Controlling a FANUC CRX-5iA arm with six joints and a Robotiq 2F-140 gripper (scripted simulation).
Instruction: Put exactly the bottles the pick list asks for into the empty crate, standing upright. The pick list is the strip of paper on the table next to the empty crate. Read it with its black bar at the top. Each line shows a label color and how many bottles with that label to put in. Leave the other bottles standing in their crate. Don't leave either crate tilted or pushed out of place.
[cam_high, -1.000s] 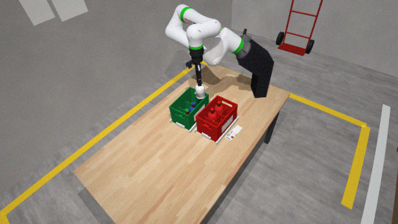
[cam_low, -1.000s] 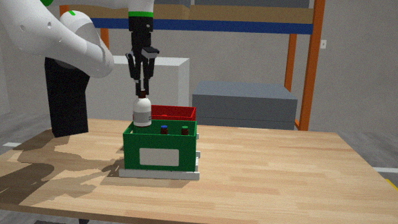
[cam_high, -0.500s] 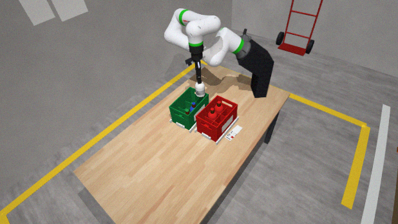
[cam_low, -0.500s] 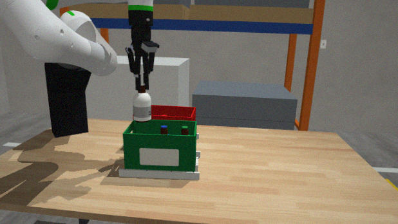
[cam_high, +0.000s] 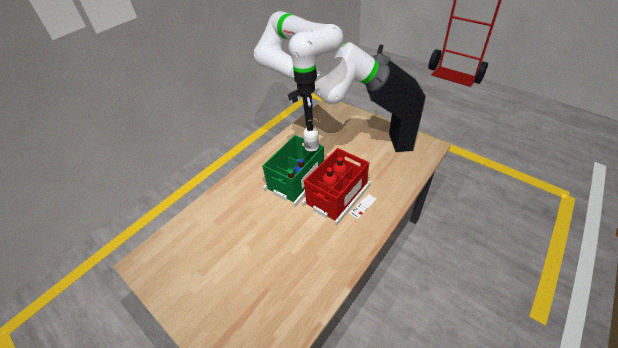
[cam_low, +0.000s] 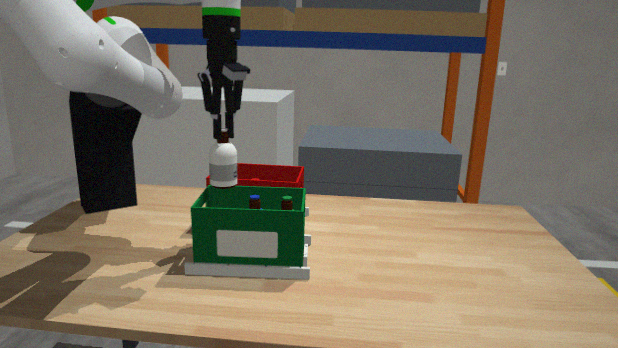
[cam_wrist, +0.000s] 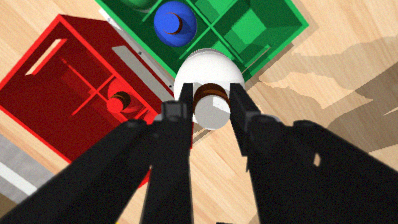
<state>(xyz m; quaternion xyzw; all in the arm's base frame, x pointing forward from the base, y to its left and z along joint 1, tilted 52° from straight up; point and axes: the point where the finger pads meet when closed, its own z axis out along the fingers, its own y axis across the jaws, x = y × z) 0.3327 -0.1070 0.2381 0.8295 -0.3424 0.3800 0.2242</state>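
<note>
Now: hand 8 cm above the white-capped bottle. Also, from my hand: green crate (27 cm below, 7 cm to the right, 7 cm ahead); then blue-label bottle (26 cm below, 8 cm ahead, 2 cm to the right); then red-capped bottle (26 cm below, 16 cm to the left, 1 cm ahead).
</note>
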